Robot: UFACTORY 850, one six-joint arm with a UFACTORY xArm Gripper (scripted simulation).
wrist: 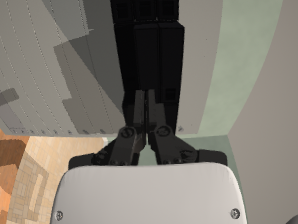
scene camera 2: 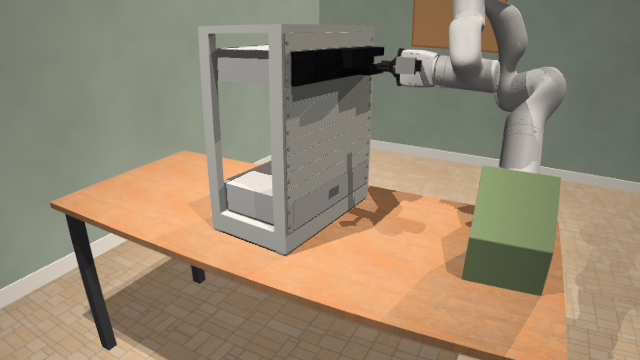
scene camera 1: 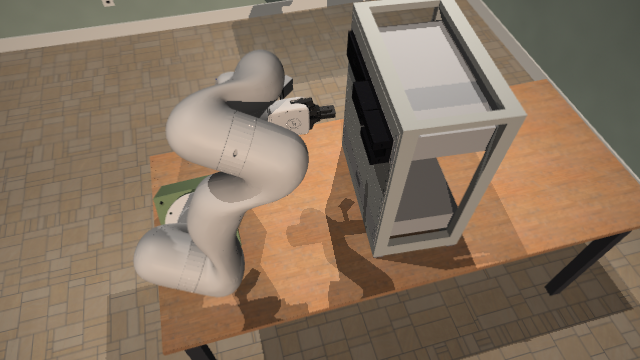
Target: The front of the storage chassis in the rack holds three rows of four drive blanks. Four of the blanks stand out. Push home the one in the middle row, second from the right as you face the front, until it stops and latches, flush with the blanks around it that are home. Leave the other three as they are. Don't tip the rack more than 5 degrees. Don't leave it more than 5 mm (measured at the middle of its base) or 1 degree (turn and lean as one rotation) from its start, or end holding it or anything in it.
Path:
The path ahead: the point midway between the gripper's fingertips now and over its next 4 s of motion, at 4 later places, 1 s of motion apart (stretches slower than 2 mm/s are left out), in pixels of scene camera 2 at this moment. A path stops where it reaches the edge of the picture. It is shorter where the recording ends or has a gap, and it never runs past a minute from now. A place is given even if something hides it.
The gripper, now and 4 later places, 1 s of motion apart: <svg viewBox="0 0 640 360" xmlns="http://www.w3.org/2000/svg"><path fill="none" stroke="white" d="M379 65L360 64L354 63L351 63L358 63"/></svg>

